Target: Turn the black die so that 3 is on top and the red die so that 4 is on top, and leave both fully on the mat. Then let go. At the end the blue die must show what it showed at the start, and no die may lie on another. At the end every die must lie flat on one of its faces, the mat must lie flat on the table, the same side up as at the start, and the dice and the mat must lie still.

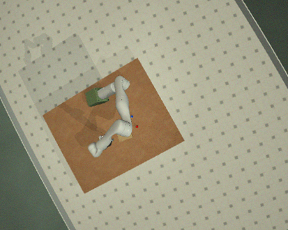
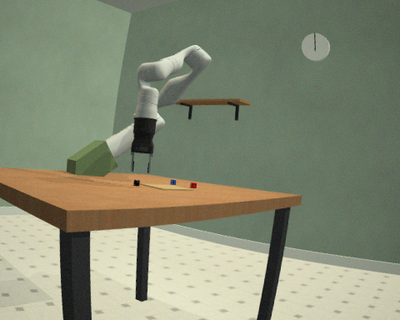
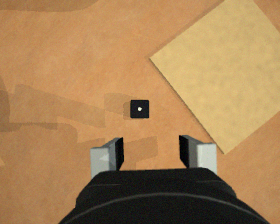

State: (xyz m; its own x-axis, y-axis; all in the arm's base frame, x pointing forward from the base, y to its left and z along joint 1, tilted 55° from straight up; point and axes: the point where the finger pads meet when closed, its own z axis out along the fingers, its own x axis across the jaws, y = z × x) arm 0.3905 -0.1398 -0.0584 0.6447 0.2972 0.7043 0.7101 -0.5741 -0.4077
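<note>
My gripper is now 30 mm past the black die, 20 mm to the right of it and 60 mm above it. The rest, counted from my hand: tan mat: 10 mm ahead, 130 mm to the left, 70 mm below; blue die: 100 mm behind, 270 mm to the left, 60 mm below; red die: 10 mm ahead, 270 mm to the left, 60 mm below.
</note>
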